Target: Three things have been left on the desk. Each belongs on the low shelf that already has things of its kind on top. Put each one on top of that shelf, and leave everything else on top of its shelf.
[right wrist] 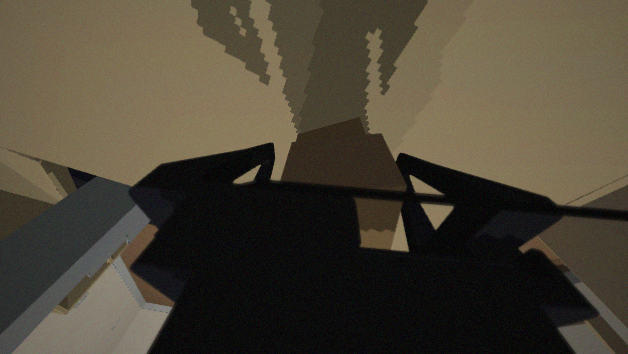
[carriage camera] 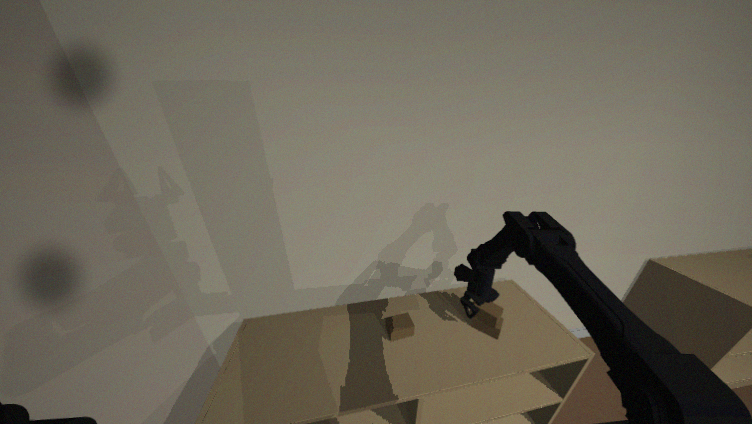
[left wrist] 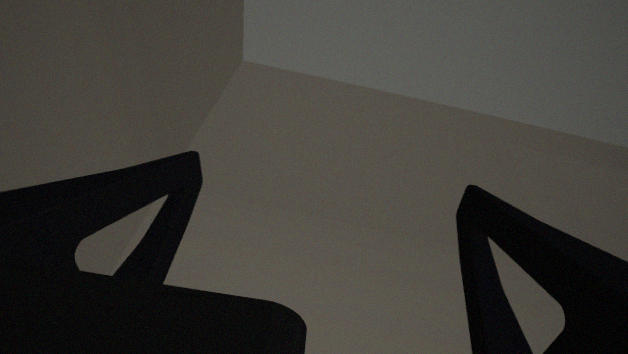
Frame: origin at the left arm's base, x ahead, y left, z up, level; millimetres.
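Seen in the pictures: left gripper, between the fingertips: [left wrist: 328, 182]; right gripper, between the fingertips: [right wrist: 334, 155] [carriage camera: 476, 311].
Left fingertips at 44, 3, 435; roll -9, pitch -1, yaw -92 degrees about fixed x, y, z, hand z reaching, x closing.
A point is followed by its place in that frame, as x, y, z.
A brown block [carriage camera: 493, 314] @(405, -772, -207) [right wrist: 327, 167] @(474, -741, -225) lies on top of a low wooden shelf [carriage camera: 452, 363] @(317, -604, -307) [right wrist: 125, 95] @(392, -577, -307). A second brown block [carriage camera: 402, 325] @(428, -460, -257) sits to its left on the same shelf top in the carriage view. My right gripper [carriage camera: 468, 309] @(464, -754, -260) [right wrist: 334, 155] @(464, -754, -260) is open, with the first block showing between and beyond its fingertips in the right wrist view. Nothing is gripped, and whether the fingers touch the block is hard to tell. My left gripper [left wrist: 328, 182] @(44, 3, 435) is open and empty, facing bare walls. The desk and its things cannot be made out.
Another wooden shelf [carriage camera: 729, 273] @(610, -2160, -308) stands at the right in the carriage view. My right arm [carriage camera: 595, 300] @(125, -685, 157) reaches across from the lower right. A wall stands behind the shelves, with shadows of the arms on it. A grey beam [right wrist: 65, 230] crosses the lower left of the right wrist view.
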